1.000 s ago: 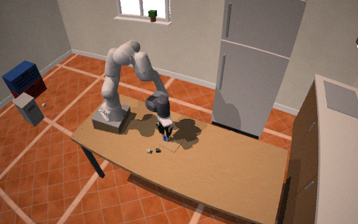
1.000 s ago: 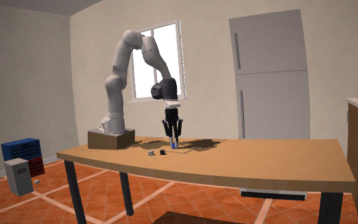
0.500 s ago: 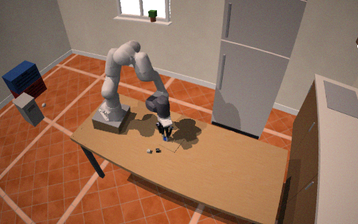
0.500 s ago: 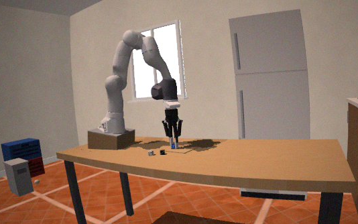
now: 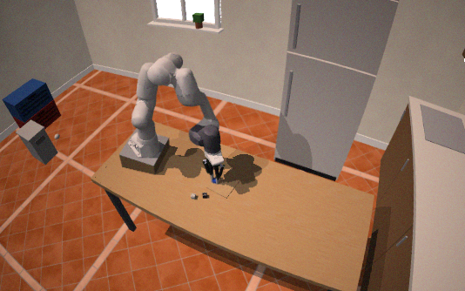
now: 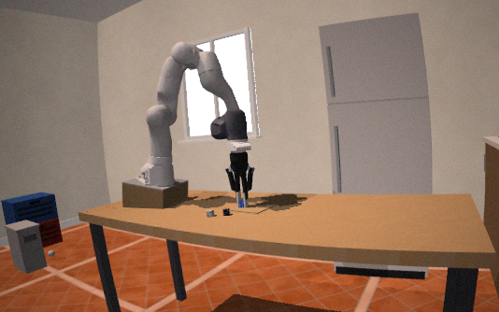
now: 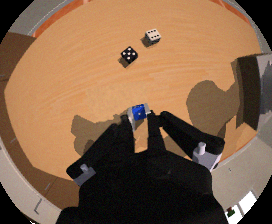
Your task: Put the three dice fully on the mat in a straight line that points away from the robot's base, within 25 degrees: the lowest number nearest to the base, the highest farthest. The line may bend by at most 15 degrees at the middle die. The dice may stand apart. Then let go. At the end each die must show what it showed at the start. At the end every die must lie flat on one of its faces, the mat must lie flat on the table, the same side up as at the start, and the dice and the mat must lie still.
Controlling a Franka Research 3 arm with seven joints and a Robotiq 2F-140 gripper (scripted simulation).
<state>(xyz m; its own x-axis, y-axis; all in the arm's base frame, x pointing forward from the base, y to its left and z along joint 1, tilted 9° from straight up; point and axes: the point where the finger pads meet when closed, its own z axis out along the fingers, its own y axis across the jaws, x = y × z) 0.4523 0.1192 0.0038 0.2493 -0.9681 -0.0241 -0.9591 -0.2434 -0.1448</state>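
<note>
The blue die is 20 mm below my hand. Round my hand: wood-coloured mat: 50 mm ahead, 10 mm to the left, 40 mm below.
</note>
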